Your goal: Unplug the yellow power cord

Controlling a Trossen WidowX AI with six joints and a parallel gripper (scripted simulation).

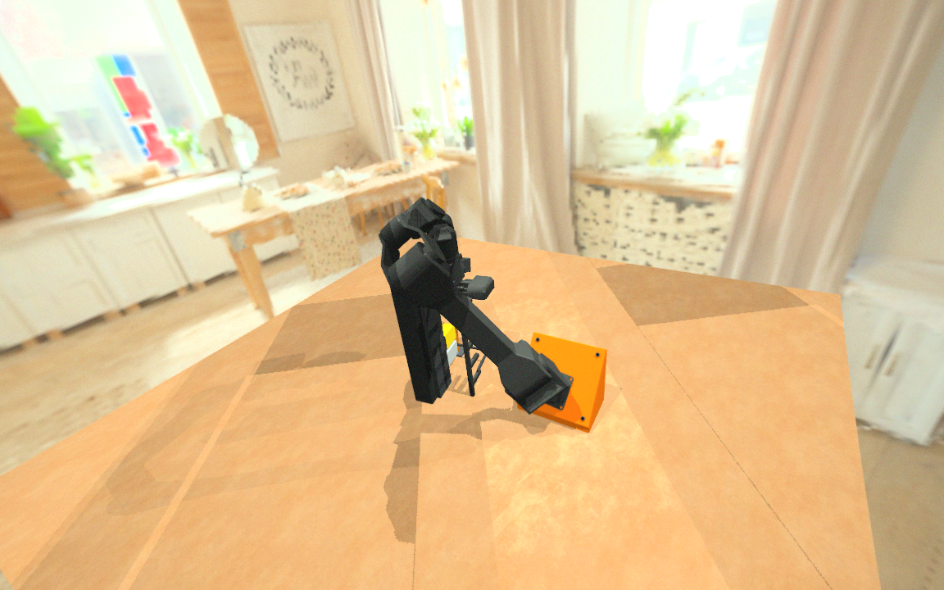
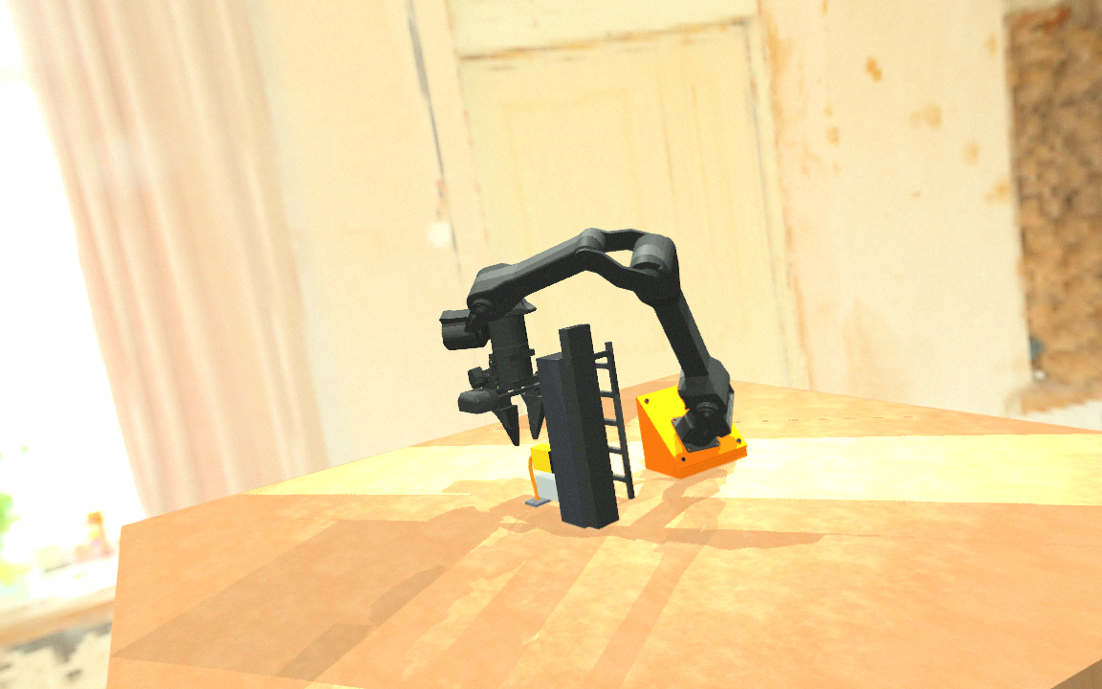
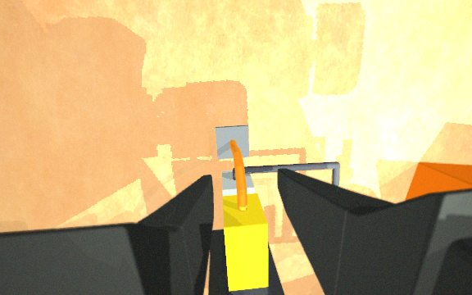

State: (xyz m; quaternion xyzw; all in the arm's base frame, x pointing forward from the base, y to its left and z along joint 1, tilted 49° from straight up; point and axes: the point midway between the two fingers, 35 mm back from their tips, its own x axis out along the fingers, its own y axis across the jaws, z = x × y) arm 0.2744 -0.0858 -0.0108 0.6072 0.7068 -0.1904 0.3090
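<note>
Now: gripper tip 7 cm to the right of the yellow plug, 2 cm past it and 1 cm above it.
</note>
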